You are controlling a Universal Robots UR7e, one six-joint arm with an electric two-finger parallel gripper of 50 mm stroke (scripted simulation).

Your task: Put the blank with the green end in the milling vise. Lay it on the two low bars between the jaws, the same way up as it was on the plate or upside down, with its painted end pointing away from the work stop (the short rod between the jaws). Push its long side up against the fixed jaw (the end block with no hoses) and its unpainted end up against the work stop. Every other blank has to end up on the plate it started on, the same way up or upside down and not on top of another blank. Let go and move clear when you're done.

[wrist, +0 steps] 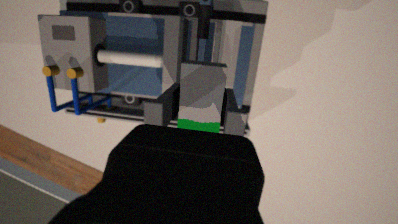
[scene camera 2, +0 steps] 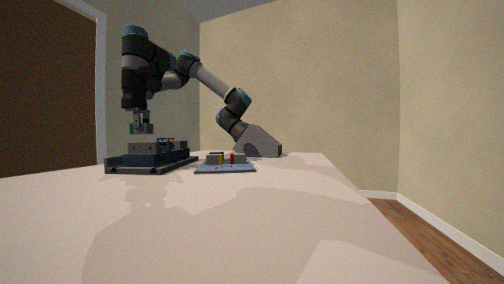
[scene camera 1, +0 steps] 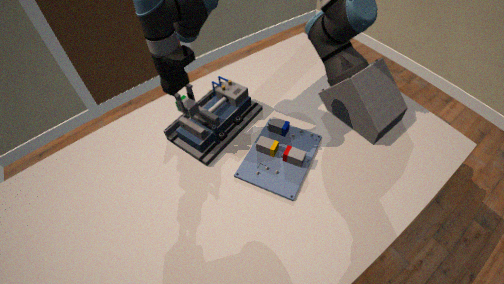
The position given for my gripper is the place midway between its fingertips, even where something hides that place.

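Note:
A blue-grey plate (scene camera 1: 286, 183) is visible. My gripper is visible as well: my gripper (scene camera 1: 187, 105), (scene camera 2: 141, 128) and (wrist: 202, 97).

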